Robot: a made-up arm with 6 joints.
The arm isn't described. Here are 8 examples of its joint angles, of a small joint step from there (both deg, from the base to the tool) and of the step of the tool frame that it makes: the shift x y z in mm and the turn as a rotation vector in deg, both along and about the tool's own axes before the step.
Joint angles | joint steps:
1: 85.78 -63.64 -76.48 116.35 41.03 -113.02 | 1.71 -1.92 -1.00 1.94 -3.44 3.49
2: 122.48 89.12 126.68 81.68 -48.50 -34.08 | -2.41 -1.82 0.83 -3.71 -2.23 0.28
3: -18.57 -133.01 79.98 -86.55 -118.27 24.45 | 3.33 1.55 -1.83 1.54 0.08 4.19
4: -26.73 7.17 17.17 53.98 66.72 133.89 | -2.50 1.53 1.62 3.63 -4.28 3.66
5: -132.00 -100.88 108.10 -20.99 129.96 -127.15 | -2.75 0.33 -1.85 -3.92 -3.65 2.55
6: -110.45 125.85 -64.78 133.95 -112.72 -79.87 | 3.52 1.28 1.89 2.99 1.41 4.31
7: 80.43 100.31 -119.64 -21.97 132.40 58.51 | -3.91 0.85 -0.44 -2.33 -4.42 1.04
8: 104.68 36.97 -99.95 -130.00 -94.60 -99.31 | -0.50 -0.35 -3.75 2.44 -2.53 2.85
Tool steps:
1: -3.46 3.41 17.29 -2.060 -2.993 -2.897
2: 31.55 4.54 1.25 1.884 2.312 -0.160
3: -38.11 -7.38 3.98 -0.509 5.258 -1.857
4: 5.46 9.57 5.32 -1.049 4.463 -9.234
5: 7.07 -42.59 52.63 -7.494 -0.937 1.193
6: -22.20 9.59 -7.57 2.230 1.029 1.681
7: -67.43 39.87 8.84 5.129 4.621 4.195
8: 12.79 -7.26 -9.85 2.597 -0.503 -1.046
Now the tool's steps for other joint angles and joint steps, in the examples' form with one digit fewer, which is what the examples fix.
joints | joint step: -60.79 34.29 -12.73 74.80 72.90 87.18 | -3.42 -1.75 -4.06 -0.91 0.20 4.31
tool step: 2.0 -18.3 8.1 -1.03 2.89 -6.07
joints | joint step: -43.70 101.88 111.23 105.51 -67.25 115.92 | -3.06 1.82 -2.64 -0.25 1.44 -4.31
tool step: -16.1 26.4 32.0 5.75 -0.74 5.19
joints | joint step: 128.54 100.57 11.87 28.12 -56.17 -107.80 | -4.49 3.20 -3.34 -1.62 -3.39 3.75
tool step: 19.5 -6.1 31.1 -1.38 -11.32 -4.71
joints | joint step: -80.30 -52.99 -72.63 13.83 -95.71 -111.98 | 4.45 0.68 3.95 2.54 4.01 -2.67
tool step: -37.1 24.4 -27.7 2.44 7.14 1.01
